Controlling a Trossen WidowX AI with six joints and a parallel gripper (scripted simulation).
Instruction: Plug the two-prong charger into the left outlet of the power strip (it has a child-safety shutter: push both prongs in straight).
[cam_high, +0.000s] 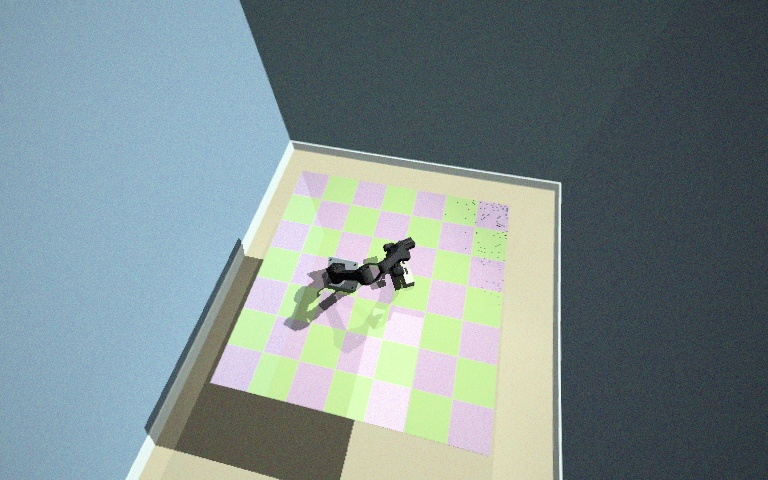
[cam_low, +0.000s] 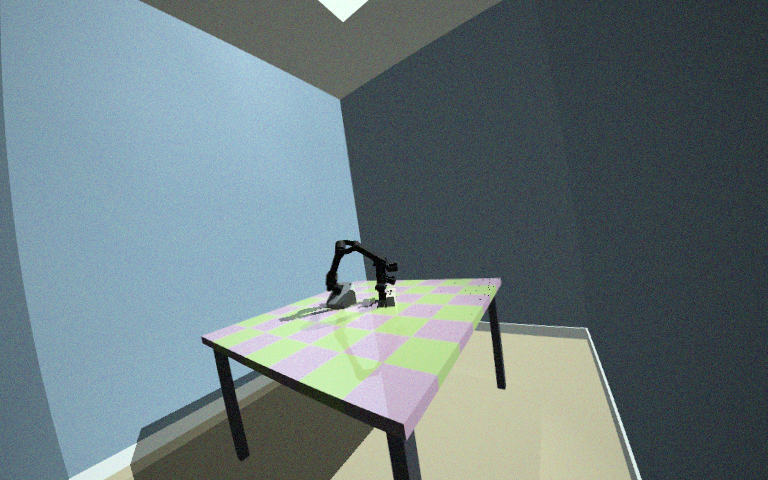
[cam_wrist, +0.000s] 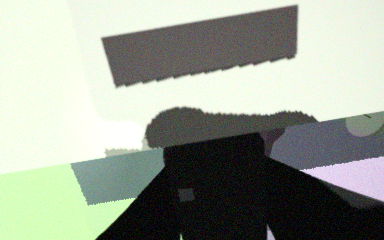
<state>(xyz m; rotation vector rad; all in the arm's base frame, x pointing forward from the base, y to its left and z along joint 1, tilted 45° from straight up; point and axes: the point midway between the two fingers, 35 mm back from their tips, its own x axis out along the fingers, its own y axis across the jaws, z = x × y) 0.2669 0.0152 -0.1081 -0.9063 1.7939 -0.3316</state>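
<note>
The charger is 2 cm ahead of my gripper tip, 1 cm to the left of it and 1 cm above it.
</note>
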